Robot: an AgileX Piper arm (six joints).
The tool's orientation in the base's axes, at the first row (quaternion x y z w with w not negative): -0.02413 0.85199 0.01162 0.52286
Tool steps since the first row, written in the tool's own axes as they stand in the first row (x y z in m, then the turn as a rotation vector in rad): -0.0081 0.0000 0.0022 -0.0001 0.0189 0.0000; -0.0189 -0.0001 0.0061 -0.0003 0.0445 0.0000; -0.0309 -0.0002 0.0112 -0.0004 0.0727 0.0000; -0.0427 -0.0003 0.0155 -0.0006 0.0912 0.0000; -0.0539 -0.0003 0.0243 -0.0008 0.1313 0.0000; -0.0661 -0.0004 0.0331 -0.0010 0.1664 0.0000; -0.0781 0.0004 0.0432 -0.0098 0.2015 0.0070; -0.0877 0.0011 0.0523 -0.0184 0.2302 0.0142; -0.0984 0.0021 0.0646 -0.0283 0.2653 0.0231
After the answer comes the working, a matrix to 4 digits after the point.
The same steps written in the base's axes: 0.0056 0.0003 0.0062 -0.0010 0.0189 0.0000; 0.0140 0.0007 0.0141 -0.0022 0.0444 0.0000; 0.0240 0.0012 0.0225 -0.0037 0.0726 0.0000; 0.0331 0.0016 0.0310 -0.0046 0.0911 0.0000; 0.0460 0.0024 0.0370 -0.0066 0.1311 0.0000; 0.0594 0.0030 0.0439 -0.0084 0.1662 0.0000; 0.0737 0.0046 0.0501 -0.0001 0.2018 0.0045; 0.0862 0.0060 0.0545 0.0087 0.2310 0.0087; 0.1019 0.0079 0.0585 0.0192 0.2668 0.0133
The tool's axes in the first row as the columns of a matrix, in the base's axes (rounded; the answer above uses it unrounded):
-0.4521 -0.0533 0.8904
-0.0290 0.9986 0.0450
-0.8915 -0.0054 -0.4530

